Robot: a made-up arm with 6 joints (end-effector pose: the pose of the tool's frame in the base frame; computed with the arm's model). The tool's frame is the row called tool.
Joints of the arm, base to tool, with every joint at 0 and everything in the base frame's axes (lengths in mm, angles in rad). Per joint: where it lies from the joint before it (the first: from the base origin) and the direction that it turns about. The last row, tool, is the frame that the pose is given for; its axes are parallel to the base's.
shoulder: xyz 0 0 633 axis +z
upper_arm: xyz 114 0 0 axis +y
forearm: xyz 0 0 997 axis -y
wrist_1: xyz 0 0 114 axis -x
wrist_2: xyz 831 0 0 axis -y
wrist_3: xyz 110 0 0 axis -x
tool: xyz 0 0 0
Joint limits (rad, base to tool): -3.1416..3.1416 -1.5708..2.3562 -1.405..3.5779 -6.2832..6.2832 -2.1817..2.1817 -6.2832..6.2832
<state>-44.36 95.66 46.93 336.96 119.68 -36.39</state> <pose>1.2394 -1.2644 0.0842 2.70 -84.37 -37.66</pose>
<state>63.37 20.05 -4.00 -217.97 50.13 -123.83</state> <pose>0.5355 1.1839 1.2455 -42.67 49.36 97.81</pose>
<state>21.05 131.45 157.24 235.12 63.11 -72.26</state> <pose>1.5493 0.5100 0.4083 -148.63 41.61 12.56</pose>
Working (the frame after each row of the table, in the pose's form):
after shoulder: 0.0000 0.0000 0.6330 0.00 0.00 21.05
after upper_arm: 0.1064 0.0409 0.6330 -24.09 129.65 10.86
after forearm: 0.8038 0.3094 -0.0270 4.74 -25.50 20.69
after wrist_1: 0.7575 0.2915 0.0757 125.46 8.14 40.00
after wrist_2: 1.4558 0.5603 0.4372 129.69 -24.20 -32.03
after wrist_3: 1.5493 0.5100 0.4083 -148.63 41.61 12.56

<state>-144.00 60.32 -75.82 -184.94 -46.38 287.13</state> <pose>-0.3764 -0.2650 0.3589 33.26 89.00 -30.23</pose>
Working (the frame after each row of the table, in the pose's form):
after shoulder: 0.0000 0.0000 0.6330 0.00 0.00 -144.00
after upper_arm: -0.0922 -0.0670 0.6330 73.89 24.01 -127.15
after forearm: -0.7930 -0.5761 1.1267 148.10 48.12 -59.63
after wrist_1: -0.8569 -0.6226 1.0445 -9.21 43.75 32.30
after wrist_2: -0.3722 -0.2704 0.4687 -22.96 88.66 28.25
after wrist_3: -0.3764 -0.2650 0.3589 33.26 89.00 -30.23

